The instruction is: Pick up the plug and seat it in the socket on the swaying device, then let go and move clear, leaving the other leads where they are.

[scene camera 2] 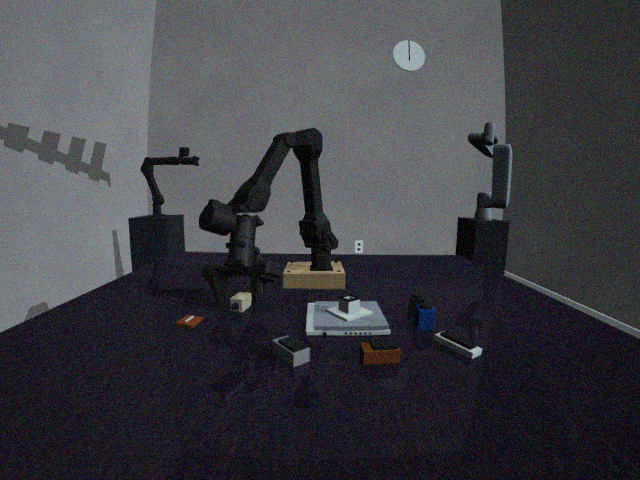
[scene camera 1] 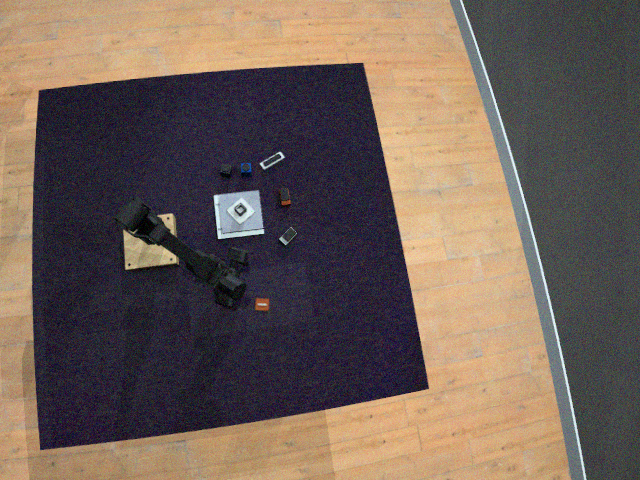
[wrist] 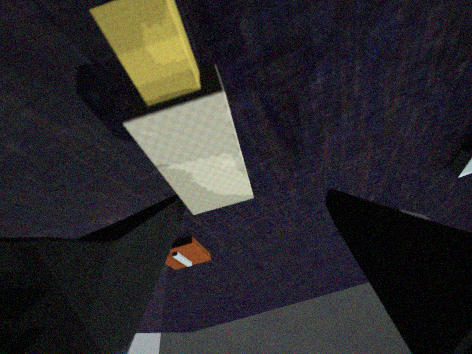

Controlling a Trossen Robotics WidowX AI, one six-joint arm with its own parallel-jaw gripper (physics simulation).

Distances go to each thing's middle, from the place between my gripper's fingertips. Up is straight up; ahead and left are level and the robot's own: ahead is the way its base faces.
Right now my hand is 5 cm past the cream plug [wrist: 181, 119]. Also, from my hand: device [scene camera 2: 349, 316] (1 cm ahead, 23 cm to the left, 1 cm above).
